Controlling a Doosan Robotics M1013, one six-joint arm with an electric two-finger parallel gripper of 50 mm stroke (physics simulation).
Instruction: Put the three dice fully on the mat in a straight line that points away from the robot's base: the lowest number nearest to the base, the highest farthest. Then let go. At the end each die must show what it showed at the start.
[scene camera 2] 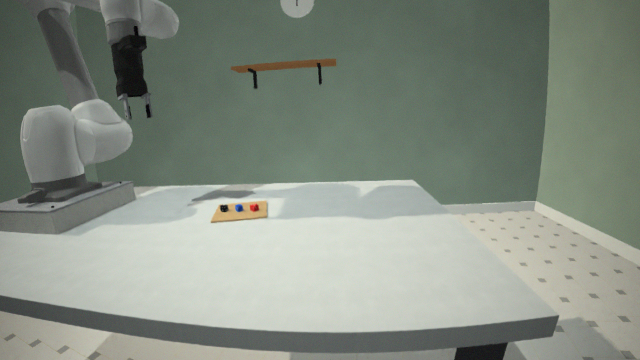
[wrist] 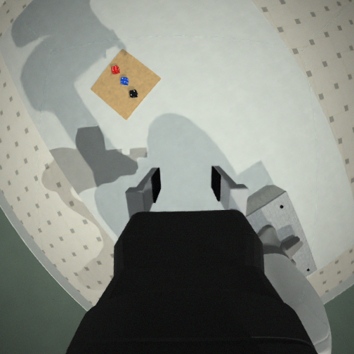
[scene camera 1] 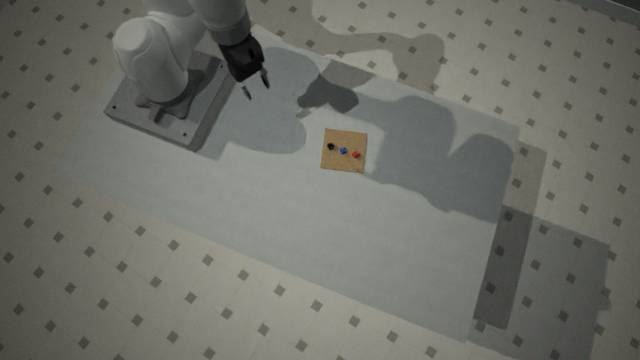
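Seen in the pictures: gripper, fingertip midpoint: (scene camera 2: 139, 118) (scene camera 1: 257, 90); arm's base at its link origin: (scene camera 2: 62, 194) (scene camera 1: 171, 89).
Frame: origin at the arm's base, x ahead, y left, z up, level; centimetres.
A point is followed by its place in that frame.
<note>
A black die (scene camera 1: 330, 146) @(x 55.5, y -2.1, z -4.5 cm) (scene camera 2: 224, 208) @(x 55.9, y -2.5, z -5.2 cm) (wrist: 133, 93), a blue die (scene camera 1: 343, 150) @(x 59.9, y -2.1, z -4.5 cm) (scene camera 2: 239, 208) @(x 60.1, y -2.7, z -5.2 cm) (wrist: 124, 81) and a red die (scene camera 1: 355, 154) @(x 64.0, y -2.3, z -4.5 cm) (scene camera 2: 254, 207) @(x 64.3, y -3.0, z -5.0 cm) (wrist: 115, 69) lie apart in a straight row on the tan square mat (scene camera 1: 342, 166) @(x 61.1, y -6.9, z -6.2 cm) (scene camera 2: 240, 217) @(x 61.4, y -7.1, z -6.1 cm) (wrist: 145, 77). The black die is nearest to the robot's base, the blue one is in the middle, and the red one is farthest. All three lie inside the mat's edges. Their pips are too small to count surely. My gripper (scene camera 1: 256, 86) @(x 34.6, y -2.4, z 20.4 cm) (scene camera 2: 138, 111) @(x 34.6, y -2.4, z 20.4 cm) (wrist: 185, 177) is open and empty, high above the table between base and mat.
The robot's base plate (scene camera 1: 210, 107) @(x 14.5, y -1.9, z -1.1 cm) (scene camera 2: 95, 210) @(x 14.6, y -3.0, z -4.6 cm) (wrist: 275, 205) stands on the pale table (scene camera 1: 280, 210) @(x 46.5, y -26.5, z -6.6 cm) (scene camera 2: 320, 270) @(x 80.9, y -32.2, z -6.5 cm) (wrist: 220, 85), on the base side of the mat. Arm shadows fall across the table around the mat. A wooden shelf (scene camera 2: 285, 65) hangs on the far wall.
</note>
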